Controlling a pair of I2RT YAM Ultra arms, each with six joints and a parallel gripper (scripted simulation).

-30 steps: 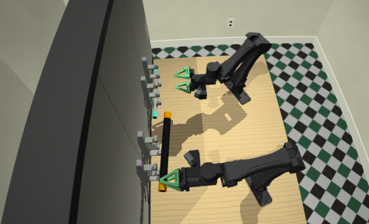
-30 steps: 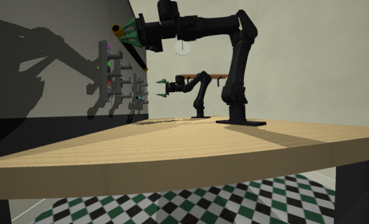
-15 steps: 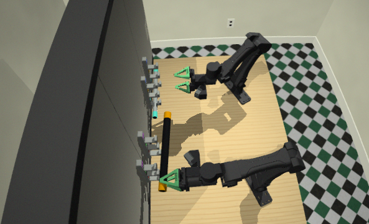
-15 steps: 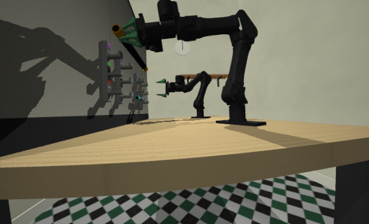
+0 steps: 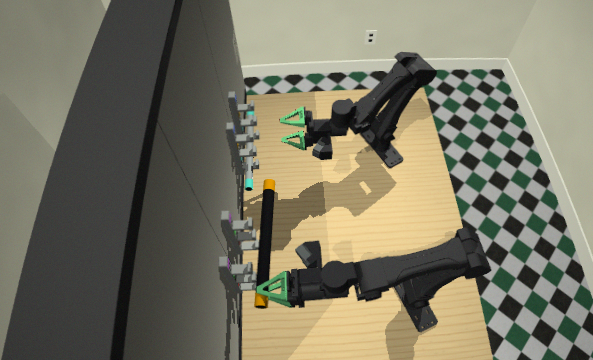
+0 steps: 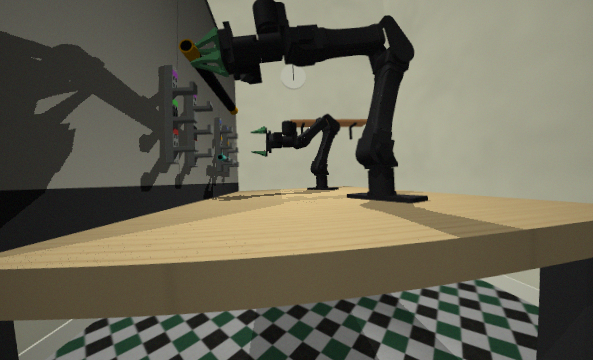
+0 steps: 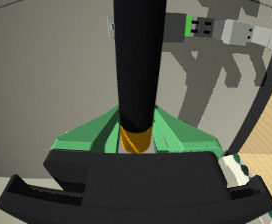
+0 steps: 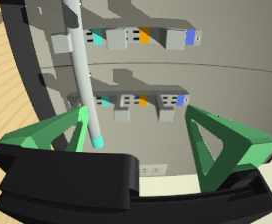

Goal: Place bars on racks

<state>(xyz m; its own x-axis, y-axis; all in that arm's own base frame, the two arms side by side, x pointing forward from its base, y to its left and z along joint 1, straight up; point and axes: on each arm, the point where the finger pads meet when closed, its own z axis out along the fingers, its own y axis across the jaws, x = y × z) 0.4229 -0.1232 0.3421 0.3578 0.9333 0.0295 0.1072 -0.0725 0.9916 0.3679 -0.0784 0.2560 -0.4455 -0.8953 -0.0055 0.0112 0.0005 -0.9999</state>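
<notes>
My left gripper is now 13 cm to the left of the black bar, 1 cm past it and 1 cm above it. From my left hand the other things lie so: pale bar (53 cm to the right, 18 cm below, 4 cm ahead).
My right hand is 12 cm short of the pale bar, 1 cm to the left of it and 9 cm above it. Also, from my right hand: black bar (6 cm ahead, 39 cm to the left, 8 cm above).
</notes>
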